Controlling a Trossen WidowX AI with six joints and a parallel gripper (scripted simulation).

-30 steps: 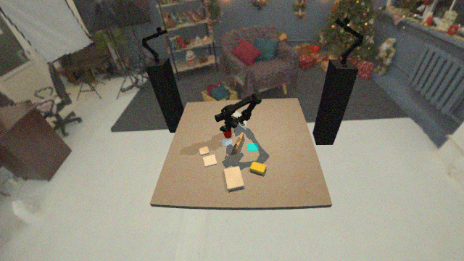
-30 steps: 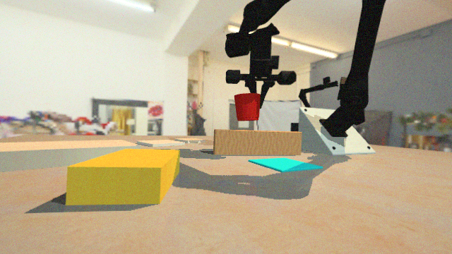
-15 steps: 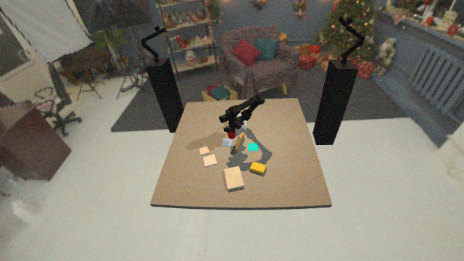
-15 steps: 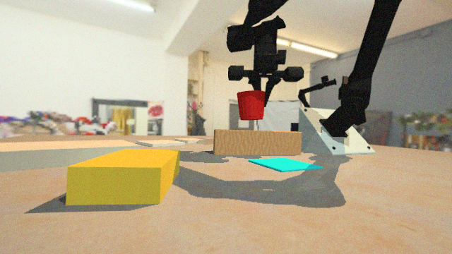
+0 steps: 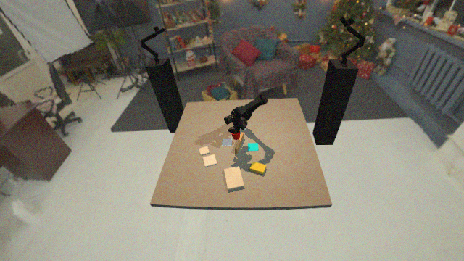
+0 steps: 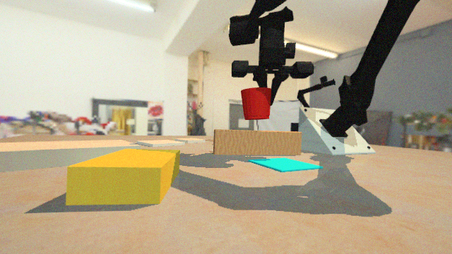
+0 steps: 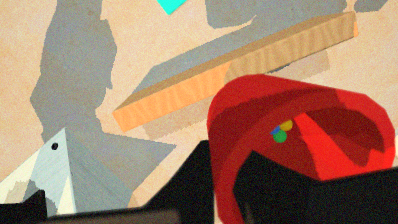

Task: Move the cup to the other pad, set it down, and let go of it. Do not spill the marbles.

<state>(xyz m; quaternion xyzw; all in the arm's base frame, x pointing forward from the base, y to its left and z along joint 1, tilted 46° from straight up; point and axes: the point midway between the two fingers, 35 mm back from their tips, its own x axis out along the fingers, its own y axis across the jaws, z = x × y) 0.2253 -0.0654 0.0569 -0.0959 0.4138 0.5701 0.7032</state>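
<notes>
Now: the cyan pad 60 mm ahead of my gripper tip, 130 mm to the left of it and 120 mm below it. Round my gripper tip: tan wooden block (30 mm ahead, 10 mm to the left, 100 mm below); then pale blue pad (10 mm ahead, 110 mm to the right, 120 mm below); then red cup (30 mm ahead, 20 mm to the right).
</notes>
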